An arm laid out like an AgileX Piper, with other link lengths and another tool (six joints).
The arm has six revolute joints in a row. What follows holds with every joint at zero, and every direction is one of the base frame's.
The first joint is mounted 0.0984 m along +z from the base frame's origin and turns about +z.
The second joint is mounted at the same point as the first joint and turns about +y.
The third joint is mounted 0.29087 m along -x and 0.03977 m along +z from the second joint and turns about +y.
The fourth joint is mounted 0.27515 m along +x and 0.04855 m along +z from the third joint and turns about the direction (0.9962, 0, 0.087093).
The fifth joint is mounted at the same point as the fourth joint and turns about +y.
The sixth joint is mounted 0.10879 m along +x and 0.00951 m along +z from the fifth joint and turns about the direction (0.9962, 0, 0.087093).
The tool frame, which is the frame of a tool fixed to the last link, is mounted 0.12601 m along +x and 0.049 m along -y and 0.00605 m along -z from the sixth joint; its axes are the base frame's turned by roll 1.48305, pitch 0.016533 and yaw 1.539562 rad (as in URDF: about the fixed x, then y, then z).
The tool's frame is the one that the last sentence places.
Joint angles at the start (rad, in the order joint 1, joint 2, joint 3, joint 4, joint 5, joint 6): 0.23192, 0.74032, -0.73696, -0.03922, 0.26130, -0.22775
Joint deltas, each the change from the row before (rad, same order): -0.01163, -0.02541, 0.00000, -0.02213, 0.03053, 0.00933; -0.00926, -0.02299, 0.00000, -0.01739, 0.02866, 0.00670; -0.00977, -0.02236, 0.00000, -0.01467, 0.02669, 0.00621; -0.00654, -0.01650, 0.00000, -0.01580, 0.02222, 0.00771; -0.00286, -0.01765, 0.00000, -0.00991, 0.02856, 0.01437; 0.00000, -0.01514, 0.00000, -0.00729, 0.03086, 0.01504; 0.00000, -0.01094, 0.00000, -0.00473, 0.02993, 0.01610; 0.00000, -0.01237, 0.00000, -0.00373, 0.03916, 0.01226; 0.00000, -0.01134, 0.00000, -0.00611, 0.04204, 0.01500; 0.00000, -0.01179, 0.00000, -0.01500, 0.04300, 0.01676
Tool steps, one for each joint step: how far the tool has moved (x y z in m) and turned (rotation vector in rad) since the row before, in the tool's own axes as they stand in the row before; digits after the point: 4 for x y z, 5 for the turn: -0.0056, -0.0013, -0.0081, 0.00976, -0.01678, -0.00982; -0.0046, -0.0016, -0.0073, 0.00964, -0.01394, -0.00798; -0.0046, -0.0017, -0.0072, 0.00860, -0.01458, -0.00544; -0.0036, -0.0019, -0.0054, 0.00909, -0.01175, -0.00551; -0.0018, -0.0034, -0.0055, 0.01302, -0.00581, 0.00612; -0.0005, -0.0044, -0.0047, 0.01669, -0.00147, 0.00862; 0.0001, -0.0053, -0.0035, 0.01972, 0.00016, 0.01185; 0.0003, -0.0071, -0.0041, 0.02733, 0.00130, 0.00890; 0.0001, -0.0082, -0.0039, 0.03141, 0.00032, 0.00954; -0.0013, -0.0083, -0.0043, 0.03247, -0.00513, 0.00403
